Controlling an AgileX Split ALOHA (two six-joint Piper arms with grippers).
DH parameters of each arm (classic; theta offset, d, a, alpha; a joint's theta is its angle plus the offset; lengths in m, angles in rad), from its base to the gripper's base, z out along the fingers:
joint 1: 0 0.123 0 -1.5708
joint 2: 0.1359 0 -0.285 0
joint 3: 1.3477 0 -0.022 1.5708
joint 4: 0 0.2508 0 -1.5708
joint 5: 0 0 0.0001 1.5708
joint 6: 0 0.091 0 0
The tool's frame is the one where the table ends.
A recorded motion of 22 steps. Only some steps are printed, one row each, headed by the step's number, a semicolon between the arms.
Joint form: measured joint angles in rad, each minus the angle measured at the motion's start. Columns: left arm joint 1, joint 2, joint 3, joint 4, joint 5, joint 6; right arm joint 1, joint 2, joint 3, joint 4, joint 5, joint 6.
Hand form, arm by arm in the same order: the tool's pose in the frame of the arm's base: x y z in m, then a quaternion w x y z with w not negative. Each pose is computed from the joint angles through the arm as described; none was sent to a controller.
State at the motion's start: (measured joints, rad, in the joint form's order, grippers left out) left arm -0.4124 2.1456 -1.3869 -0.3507 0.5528 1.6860; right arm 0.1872 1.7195 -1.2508 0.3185 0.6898 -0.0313
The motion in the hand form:
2: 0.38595 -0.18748 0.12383 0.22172 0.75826 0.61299 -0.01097; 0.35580 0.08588 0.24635 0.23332 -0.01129 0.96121 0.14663
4: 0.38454 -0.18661 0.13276 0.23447 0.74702 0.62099 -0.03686; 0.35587 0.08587 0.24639 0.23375 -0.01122 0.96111 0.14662
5: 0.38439 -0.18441 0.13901 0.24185 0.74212 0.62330 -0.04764; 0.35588 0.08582 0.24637 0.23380 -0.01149 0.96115 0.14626
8: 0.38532 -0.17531 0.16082 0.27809 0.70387 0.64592 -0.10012; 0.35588 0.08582 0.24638 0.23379 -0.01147 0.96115 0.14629
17: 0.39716 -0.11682 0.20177 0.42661 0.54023 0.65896 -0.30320; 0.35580 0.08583 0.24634 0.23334 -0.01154 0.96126 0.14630
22: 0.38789 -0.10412 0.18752 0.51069 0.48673 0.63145 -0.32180; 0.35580 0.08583 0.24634 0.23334 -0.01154 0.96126 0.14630
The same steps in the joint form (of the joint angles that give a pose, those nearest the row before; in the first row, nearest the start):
2: 0.0071 -0.0144 0.0000 -0.0754 0.0106 0.0127; 0.0000 0.0000 0.0000 0.0000 0.0000 0.0000
4: 0.0194 -0.0338 0.0000 -0.1590 0.0471 0.0516; 0.0000 0.0000 0.0000 0.0000 -0.0009 0.0000
5: 0.0297 -0.0477 0.0000 -0.1954 0.0675 0.0725; 0.0000 0.0000 0.0000 -0.0009 -0.0009 0.0000
8: 0.0758 -0.0912 0.0000 -0.3645 0.1413 0.1269; 0.0000 0.0000 0.0000 -0.0008 -0.0009 0.0000
17: 0.3104 -0.1321 0.0392 -0.9808 0.4758 0.3765; 0.0000 0.0000 0.0000 -0.0008 0.0001 0.0000
22: 0.3514 -0.1321 0.1838 -1.2792 0.5298 0.6592; 0.0000 0.0000 0.0000 -0.0008 0.0001 0.0000

